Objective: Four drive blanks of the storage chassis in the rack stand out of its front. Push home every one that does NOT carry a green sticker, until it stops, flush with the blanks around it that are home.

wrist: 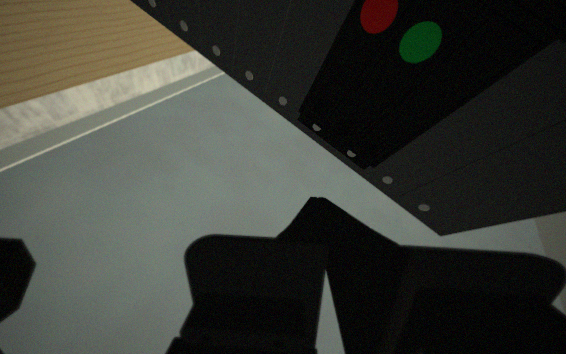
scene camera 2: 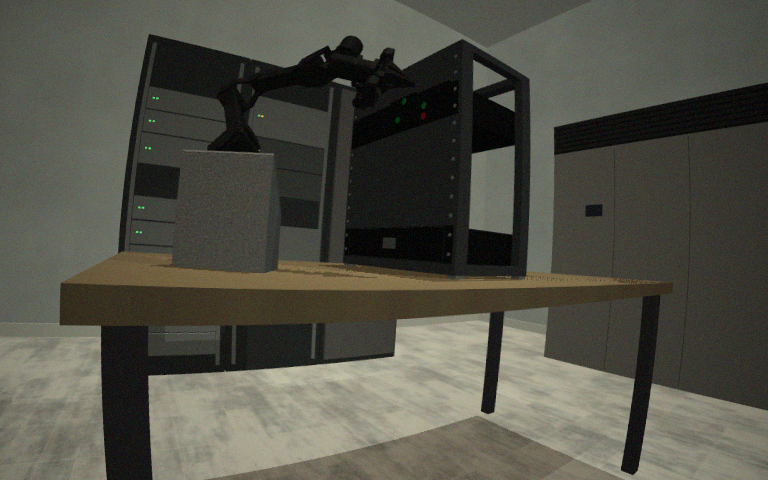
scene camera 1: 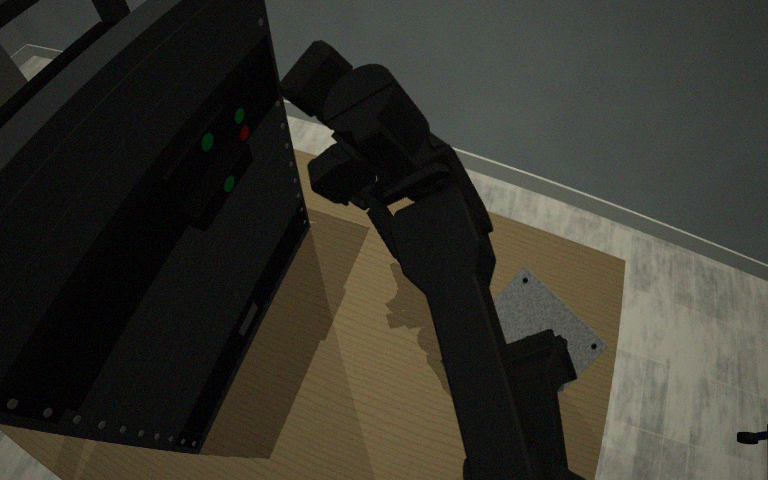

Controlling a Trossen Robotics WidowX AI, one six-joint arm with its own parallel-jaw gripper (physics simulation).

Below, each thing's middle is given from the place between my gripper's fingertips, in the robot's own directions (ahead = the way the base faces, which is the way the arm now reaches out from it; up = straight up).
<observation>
Now: the rack [scene camera 1: 158,206] 24 cm ahead of my hand, 18 cm to the left of it and 15 cm below it.
</observation>
